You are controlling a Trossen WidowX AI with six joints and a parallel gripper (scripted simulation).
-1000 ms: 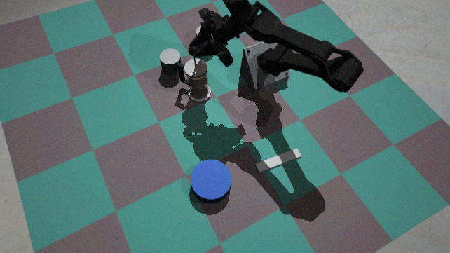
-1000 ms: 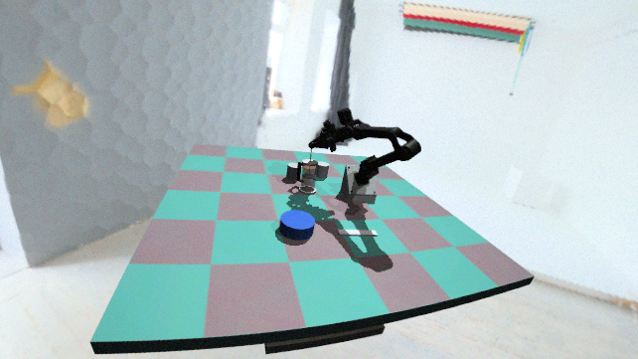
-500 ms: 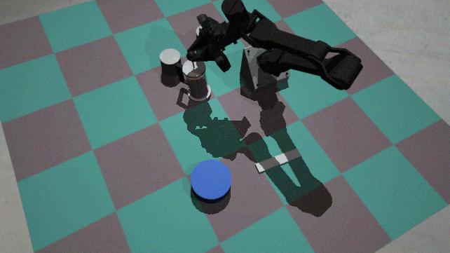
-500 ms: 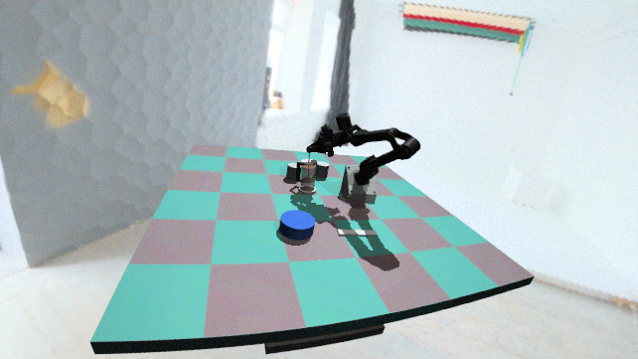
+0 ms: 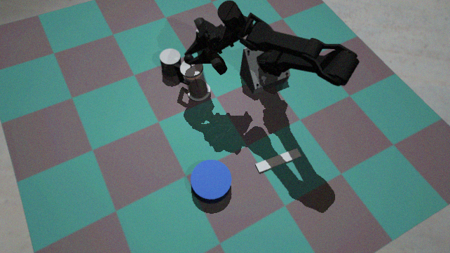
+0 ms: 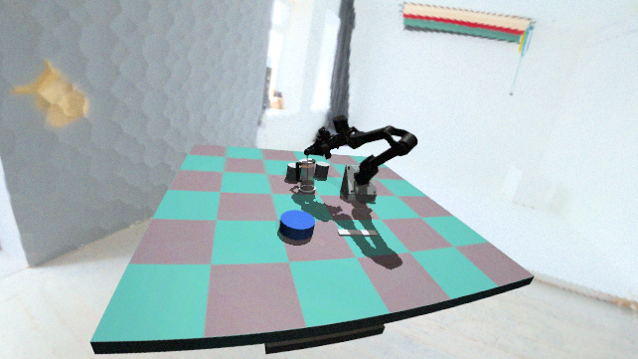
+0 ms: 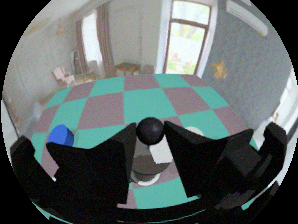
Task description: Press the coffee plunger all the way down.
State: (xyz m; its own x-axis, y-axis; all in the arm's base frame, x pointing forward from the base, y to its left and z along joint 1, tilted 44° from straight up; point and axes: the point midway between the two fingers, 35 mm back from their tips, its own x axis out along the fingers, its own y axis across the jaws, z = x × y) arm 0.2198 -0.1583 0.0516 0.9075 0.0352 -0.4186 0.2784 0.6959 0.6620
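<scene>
Right now my gripper tip is 90 mm above the glass coffee press, 10 mm to the left of it and 10 mm past it.
</scene>
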